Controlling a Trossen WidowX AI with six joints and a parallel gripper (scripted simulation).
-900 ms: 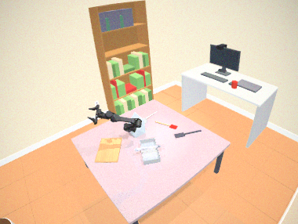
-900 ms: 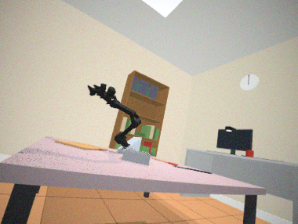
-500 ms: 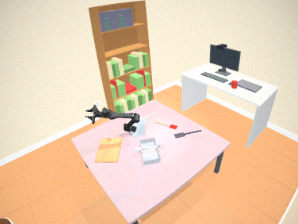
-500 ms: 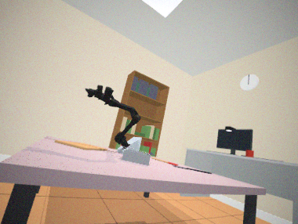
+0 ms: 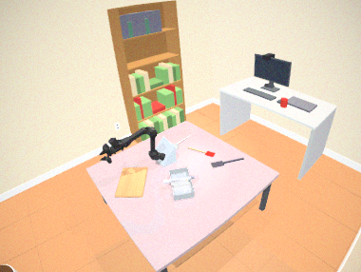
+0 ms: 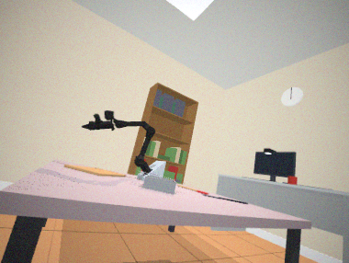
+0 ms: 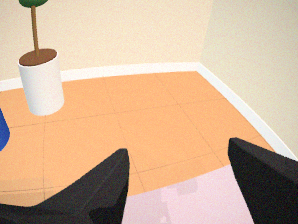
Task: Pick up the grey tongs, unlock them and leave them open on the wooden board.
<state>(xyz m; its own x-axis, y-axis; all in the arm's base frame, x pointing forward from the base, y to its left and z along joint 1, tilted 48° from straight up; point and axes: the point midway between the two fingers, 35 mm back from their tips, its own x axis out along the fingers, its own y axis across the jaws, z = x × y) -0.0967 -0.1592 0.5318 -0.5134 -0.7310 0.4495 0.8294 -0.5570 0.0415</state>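
Now: the grey roasting tin 500 mm ahead of my gripper tip, 430 mm to the left of it and 260 mm below it. Round my gripper tip: wooden board (280 mm below, 160 mm to the left, 160 mm ahead).
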